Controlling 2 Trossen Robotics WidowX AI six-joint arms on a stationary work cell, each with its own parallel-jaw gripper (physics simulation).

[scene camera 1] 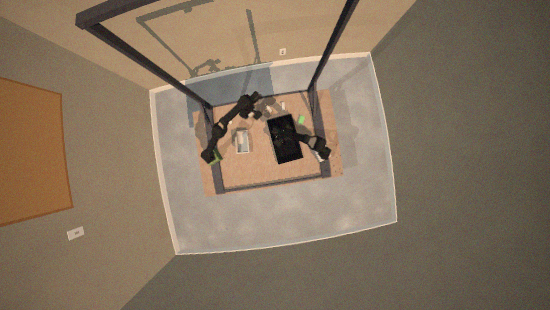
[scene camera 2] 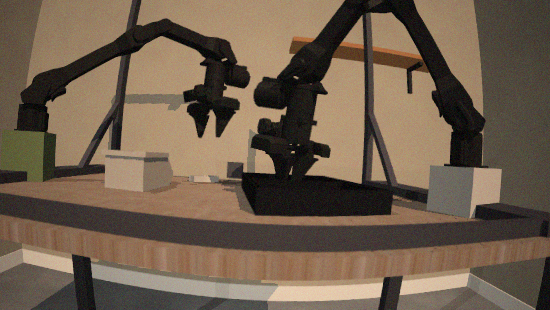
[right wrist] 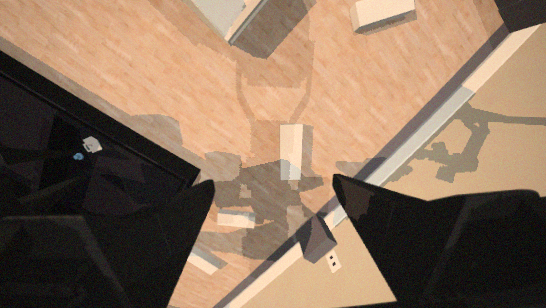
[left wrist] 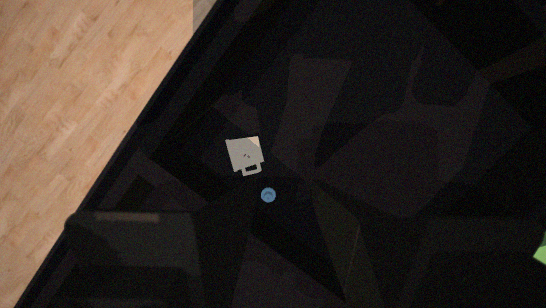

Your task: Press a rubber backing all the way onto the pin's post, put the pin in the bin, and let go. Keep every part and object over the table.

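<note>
A small white mug-shaped pin lies in the black tray. A blue round rubber backing lies in the tray beside the pin, apart from it. I cannot make out the pin's post. My left gripper is partly open and empty, low over the tray, with the backing appearing between its fingertips in its wrist view. My right gripper is wide open and empty, above the table beside the tray. The light grey bin stands apart from the tray.
Pale blocks lie on the table near the tray, under the right gripper in its wrist view. Another pale block lies near the bin. A green object lies beside the tray. Dark frame posts stand around the table.
</note>
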